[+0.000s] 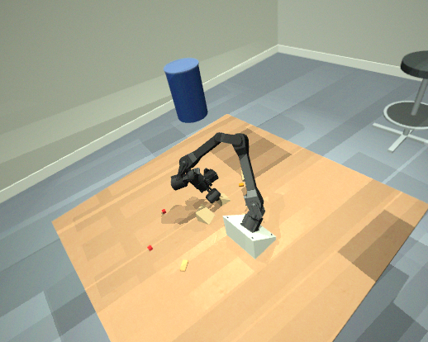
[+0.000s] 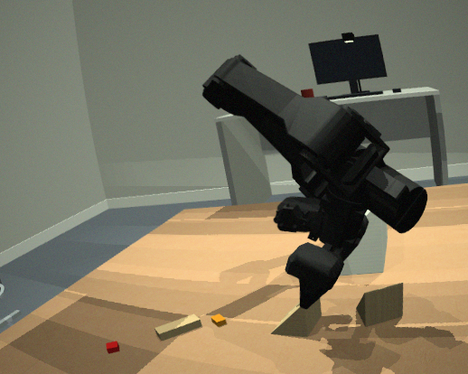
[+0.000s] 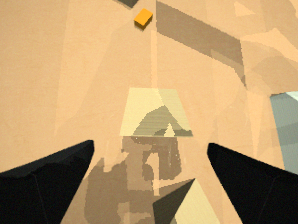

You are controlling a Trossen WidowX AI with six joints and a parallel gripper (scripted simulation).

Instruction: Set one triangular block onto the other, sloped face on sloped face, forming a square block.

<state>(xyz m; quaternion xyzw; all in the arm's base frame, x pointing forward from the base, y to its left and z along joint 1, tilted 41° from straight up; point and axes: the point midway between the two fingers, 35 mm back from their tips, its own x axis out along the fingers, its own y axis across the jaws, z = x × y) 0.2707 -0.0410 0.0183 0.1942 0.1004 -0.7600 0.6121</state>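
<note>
Now: gripper tip 170 mm to the left of the orange cube, 60 mm above it and 30 mm past it. The rest, counted from my gripper tip: red cube (320 mm to the right, 80 mm ahead, 60 mm below); pale bar (230 mm to the right, 60 mm below).
</note>
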